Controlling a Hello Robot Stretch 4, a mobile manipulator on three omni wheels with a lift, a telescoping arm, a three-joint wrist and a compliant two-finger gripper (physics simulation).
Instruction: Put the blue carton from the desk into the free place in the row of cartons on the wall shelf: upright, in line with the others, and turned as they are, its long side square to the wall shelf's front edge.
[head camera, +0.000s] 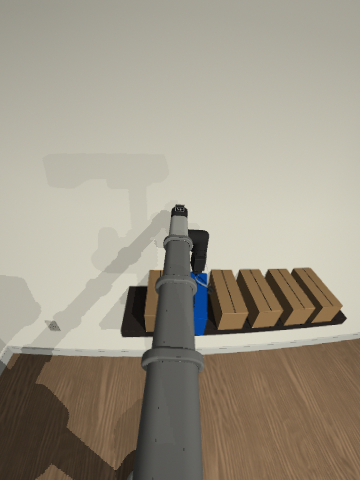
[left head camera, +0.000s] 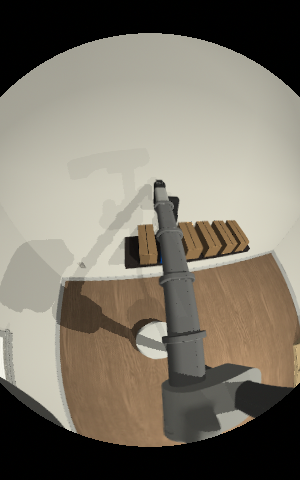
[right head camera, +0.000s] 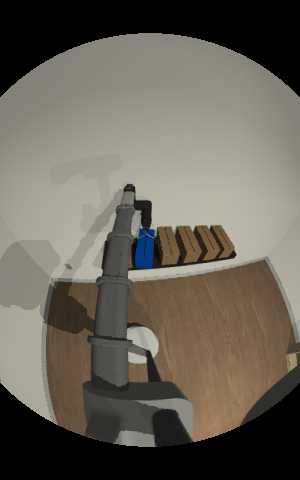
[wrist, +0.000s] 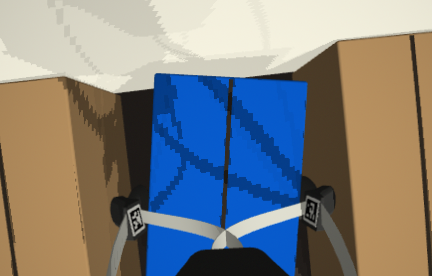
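The blue carton (head camera: 200, 310) (right head camera: 145, 252) (wrist: 190, 130) stands upright between two brown cartons at the wall shelf (head camera: 132, 320) (left head camera: 131, 255). In the wrist view its seam is turned slightly from theirs. Its front end lies near the shelf's front edge, a little further forward than its neighbours. My gripper (wrist: 222, 198) (right head camera: 146, 235) is over the carton, with a fingertip against each long side. The left neighbour (head camera: 152, 300) (left head camera: 147, 245) (wrist: 35, 165) and right neighbour (head camera: 229, 300) (right head camera: 168, 245) (wrist: 385, 150) stand apart from it. The carton's underside is hidden.
More brown cartons (head camera: 260, 298) (left head camera: 208, 237) (right head camera: 188, 243) stand to the right along the shelf. The wall (head camera: 250, 125) rises close behind the row. My arm (head camera: 175, 320) (left head camera: 182, 315) (right head camera: 112, 315) crosses in front and hides part of the shelf. A white round object (left head camera: 152, 332) is on the floor.
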